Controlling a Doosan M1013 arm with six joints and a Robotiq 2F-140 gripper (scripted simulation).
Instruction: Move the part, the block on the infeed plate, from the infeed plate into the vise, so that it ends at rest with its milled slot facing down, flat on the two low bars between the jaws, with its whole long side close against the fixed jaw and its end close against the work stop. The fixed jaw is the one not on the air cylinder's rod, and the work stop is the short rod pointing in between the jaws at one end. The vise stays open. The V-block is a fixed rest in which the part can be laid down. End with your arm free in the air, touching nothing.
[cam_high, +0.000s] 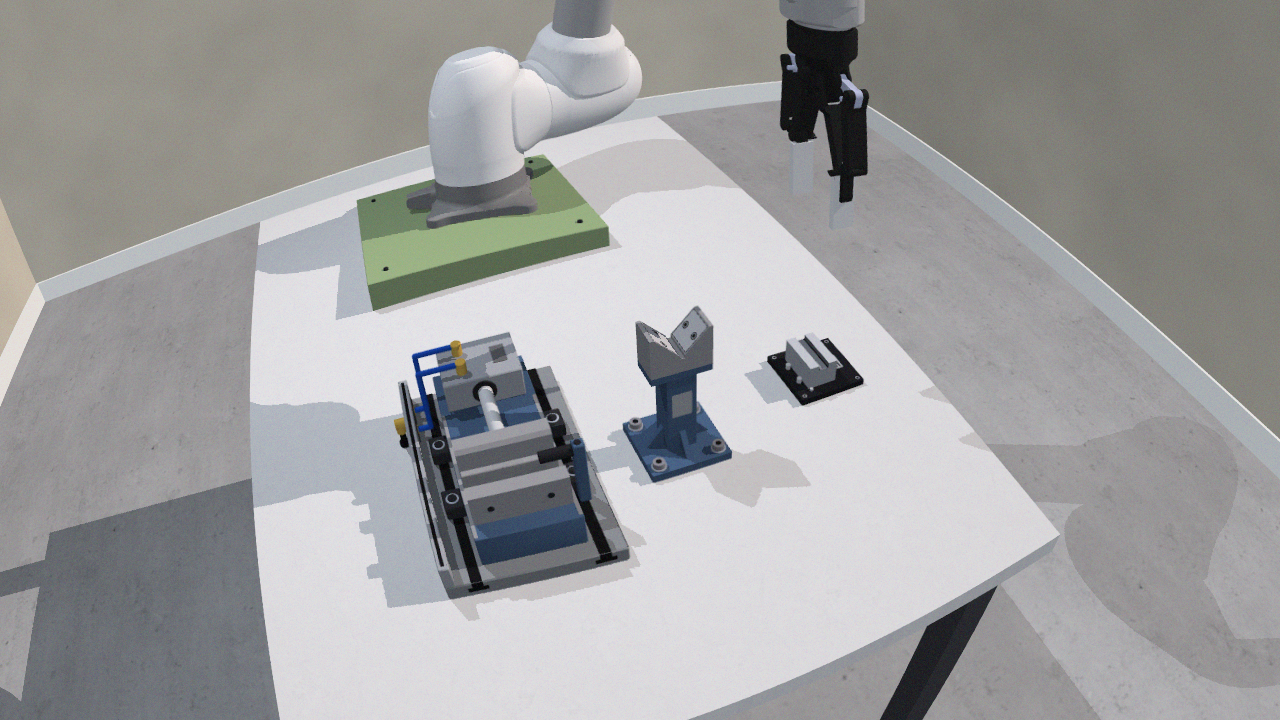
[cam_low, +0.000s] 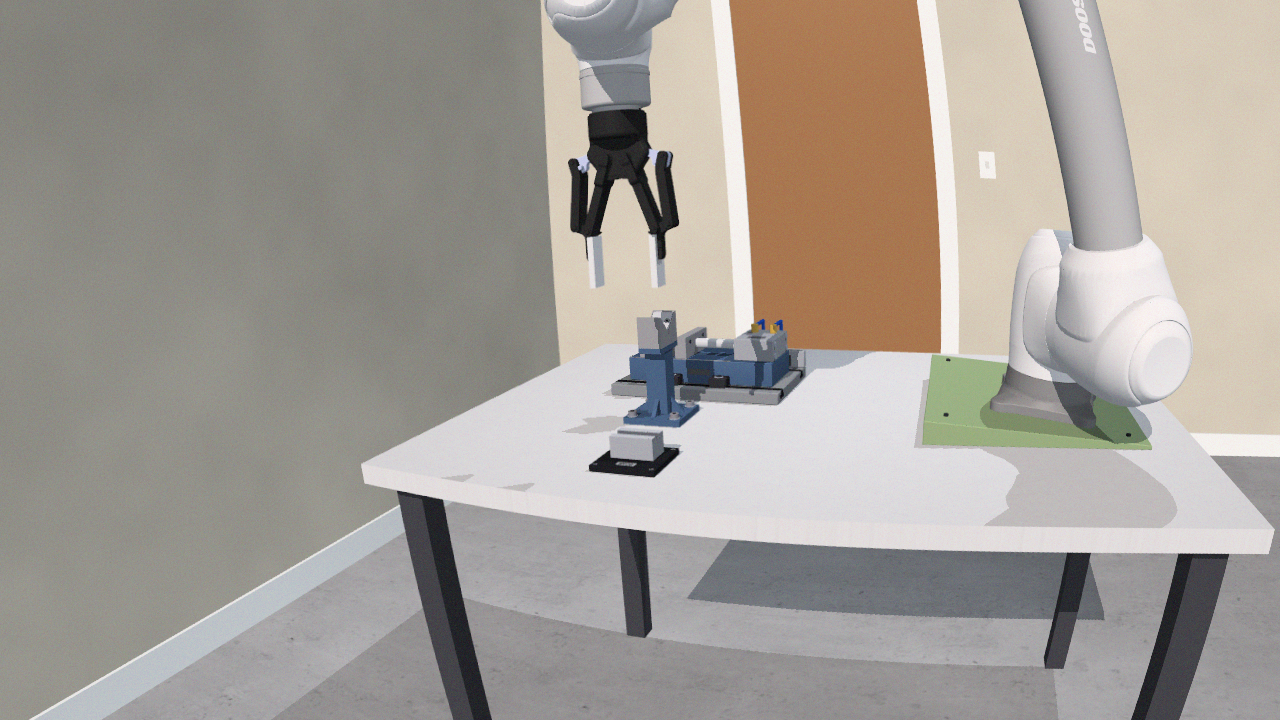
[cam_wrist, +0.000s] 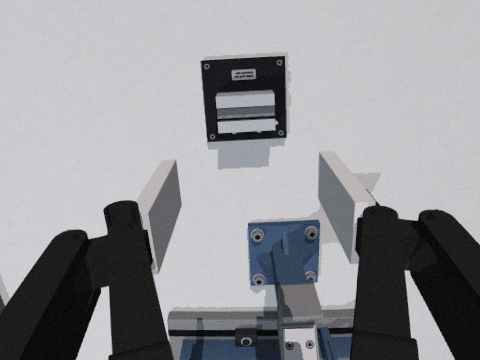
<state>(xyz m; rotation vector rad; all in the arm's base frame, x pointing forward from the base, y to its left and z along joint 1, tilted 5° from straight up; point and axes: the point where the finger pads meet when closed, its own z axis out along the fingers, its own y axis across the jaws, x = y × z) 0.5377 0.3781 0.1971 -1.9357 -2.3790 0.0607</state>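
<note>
Now: hand 23 cm above the part. The rest, counted from my hand: blue work stop post 29 cm to the right, 20 cm below, 16 cm ahead; then blue v-block stand 20 cm below, 18 cm to the right, 8 cm ahead; then black infeed plate 25 cm below, 1 cm to the left.
</note>
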